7 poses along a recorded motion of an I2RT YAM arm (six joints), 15 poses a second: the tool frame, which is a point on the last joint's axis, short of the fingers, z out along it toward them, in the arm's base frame.
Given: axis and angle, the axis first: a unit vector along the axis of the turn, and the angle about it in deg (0 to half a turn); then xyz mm.
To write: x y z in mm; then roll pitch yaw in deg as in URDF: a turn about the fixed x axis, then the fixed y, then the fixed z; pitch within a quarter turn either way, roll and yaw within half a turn. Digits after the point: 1 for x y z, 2 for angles.
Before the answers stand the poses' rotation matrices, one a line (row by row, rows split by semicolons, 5 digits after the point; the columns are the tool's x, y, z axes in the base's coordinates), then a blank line. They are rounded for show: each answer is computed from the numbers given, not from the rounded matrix.
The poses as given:
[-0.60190 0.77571 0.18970 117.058 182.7 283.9 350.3]
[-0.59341 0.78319 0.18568 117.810 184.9 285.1 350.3]
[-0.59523 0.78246 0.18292 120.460 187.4 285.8 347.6]
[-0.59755 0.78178 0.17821 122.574 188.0 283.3 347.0]
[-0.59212 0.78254 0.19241 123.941 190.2 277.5 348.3]
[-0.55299 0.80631 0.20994 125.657 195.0 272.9 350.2]
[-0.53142 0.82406 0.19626 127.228 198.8 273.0 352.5]
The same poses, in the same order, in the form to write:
0.07219 -0.84823 0.52469; -0.51035 0.42056 0.75011; -0.85693 -0.32193 -0.40254
0.04988 -0.84581 0.53114; -0.51735 0.43302 0.73814; -0.85432 -0.31160 -0.41598
0.02697 -0.85952 0.51039; -0.54417 0.41567 0.72876; -0.83854 -0.29739 -0.45652
0.01092 -0.86884 0.49498; -0.56848 0.40184 0.71788; -0.82262 -0.28922 -0.48953
-0.01197 -0.88170 0.47166; -0.56244 0.39594 0.72587; -0.82675 -0.25659 -0.50065
-0.09888 -0.87637 0.47137; -0.53521 0.44618 0.71727; -0.83891 -0.18136 -0.51316
-0.15173 -0.85913 0.48875; -0.54659 0.48492 0.68271; -0.82354 -0.16356 -0.54317

[182.7 283.9 350.3 -141.35 58.97 -81.95]
[184.9 285.1 350.3 -143.16 58.68 -84.49]
[187.4 285.8 347.6 -146.92 56.99 -87.16]
[188.0 283.3 347.0 -149.42 55.35 -88.90]
[190.2 277.5 348.3 -152.86 55.77 -91.22]
[195.0 272.9 350.2 -160.54 57.03 -100.47]
[198.8 273.0 352.5 -163.24 55.44 -105.51]

